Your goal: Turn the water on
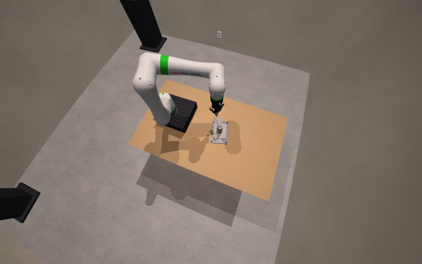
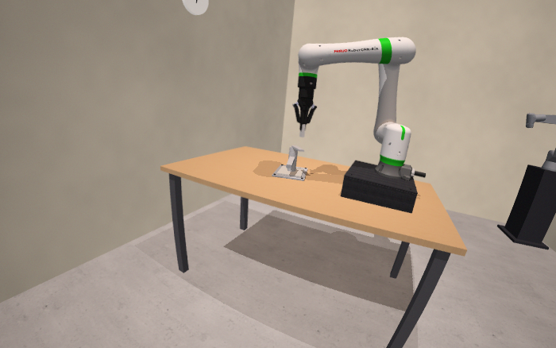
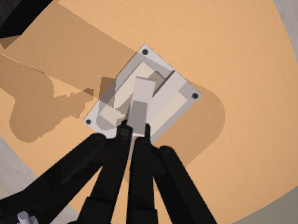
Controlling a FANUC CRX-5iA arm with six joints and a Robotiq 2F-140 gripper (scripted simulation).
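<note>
Right now the tap lever is 20 mm ahead of my hand, 30 mm to the right of it and 100 mm below it.
</note>
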